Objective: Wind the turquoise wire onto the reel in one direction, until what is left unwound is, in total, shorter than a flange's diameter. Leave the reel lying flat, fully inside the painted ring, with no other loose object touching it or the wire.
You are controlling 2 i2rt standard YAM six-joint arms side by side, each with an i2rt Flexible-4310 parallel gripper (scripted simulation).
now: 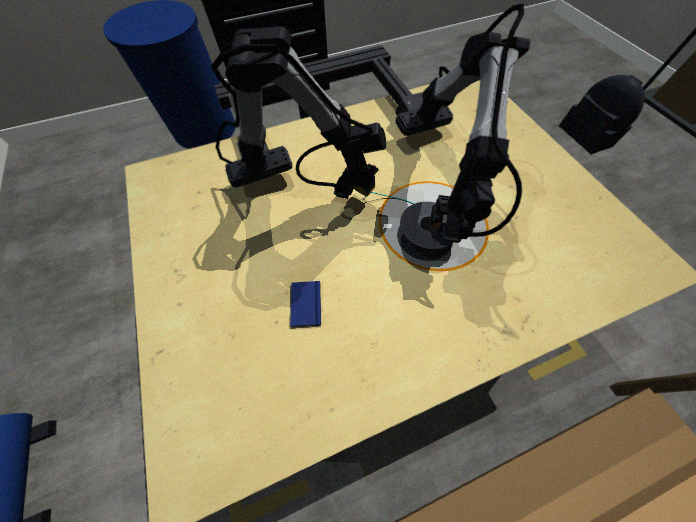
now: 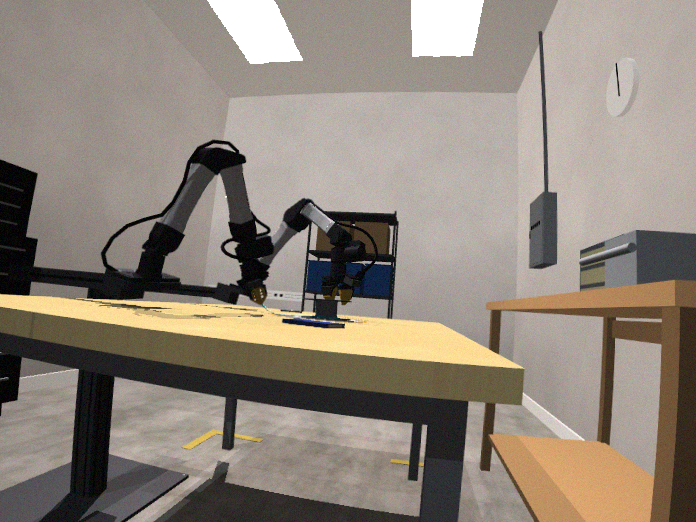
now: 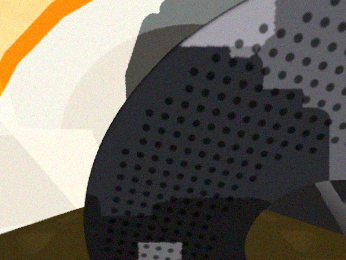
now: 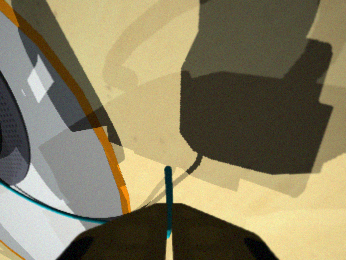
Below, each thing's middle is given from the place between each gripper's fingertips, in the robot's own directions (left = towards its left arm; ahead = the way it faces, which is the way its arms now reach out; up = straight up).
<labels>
Now: the dark grey reel (image 1: 415,218) 3 cm behind my left hand, 5 cm to the right of it and 3 cm below it. The rest, counted from my left hand: blue notebook (image 1: 305,296) (4 cm ahead, 46 cm to the right, 6 cm below).
My right hand (image 1: 367,195) is 200 mm short of the dark grey reel, 110 mm to the right of it and 10 mm above it. Round my right hand: blue notebook (300 mm to the right, 270 mm ahead, 30 mm below).
</labels>
